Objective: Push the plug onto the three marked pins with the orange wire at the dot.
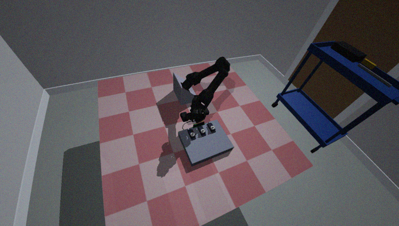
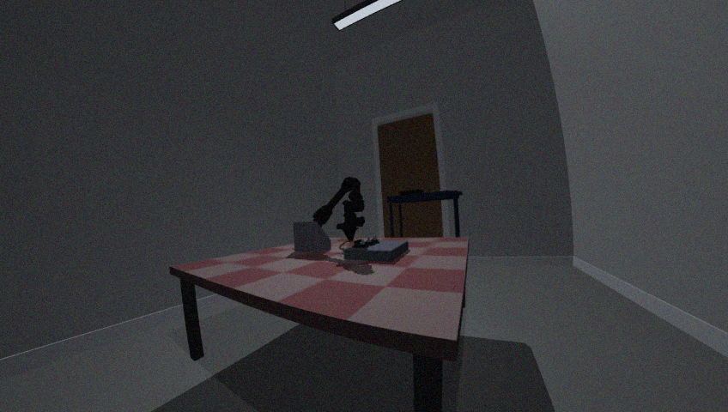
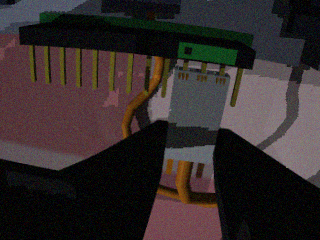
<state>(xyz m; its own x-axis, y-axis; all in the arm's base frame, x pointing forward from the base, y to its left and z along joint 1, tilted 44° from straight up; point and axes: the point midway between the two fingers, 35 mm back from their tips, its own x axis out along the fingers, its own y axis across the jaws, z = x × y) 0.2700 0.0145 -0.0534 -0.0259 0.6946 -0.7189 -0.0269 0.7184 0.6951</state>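
The green band lies 3 cm ahead of my gripper tip. Also, from my gripper tip: grey printed holder: 19 cm ahead, 5 cm below, 3 cm to the left.
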